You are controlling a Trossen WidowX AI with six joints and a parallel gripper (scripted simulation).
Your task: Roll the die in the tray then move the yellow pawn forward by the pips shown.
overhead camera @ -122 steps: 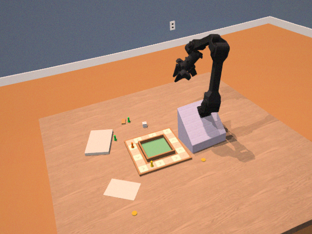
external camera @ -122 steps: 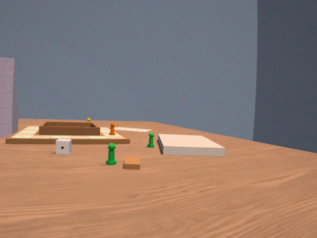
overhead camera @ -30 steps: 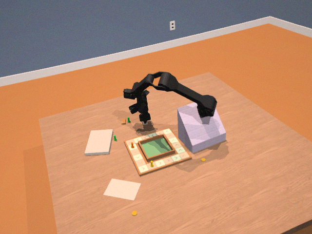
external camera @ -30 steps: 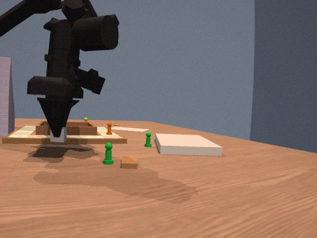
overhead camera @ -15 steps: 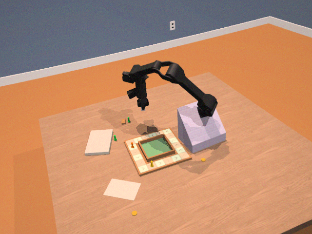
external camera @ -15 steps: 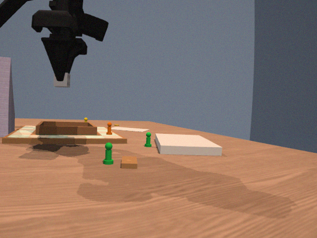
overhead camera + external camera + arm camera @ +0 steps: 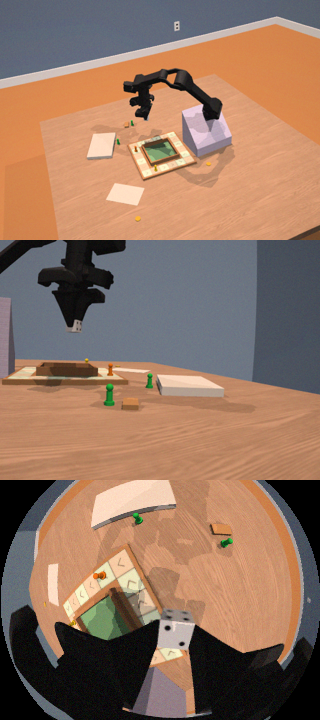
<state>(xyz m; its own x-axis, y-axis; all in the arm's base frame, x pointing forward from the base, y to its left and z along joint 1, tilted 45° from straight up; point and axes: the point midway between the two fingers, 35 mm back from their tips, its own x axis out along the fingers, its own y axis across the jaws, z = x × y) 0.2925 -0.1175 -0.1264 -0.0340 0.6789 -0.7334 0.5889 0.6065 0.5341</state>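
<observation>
Now: the yellow pawn 7 cm ahead of my gripper tip, 28 cm to the left of it and 10 cm below it. From my gripper tip the other things lie so: white die right at my gripper tip; then small brown block 8 cm ahead, 17 cm to the right, 12 cm below; then orange pawn 11 cm ahead, 10 cm to the left, 10 cm below.
</observation>
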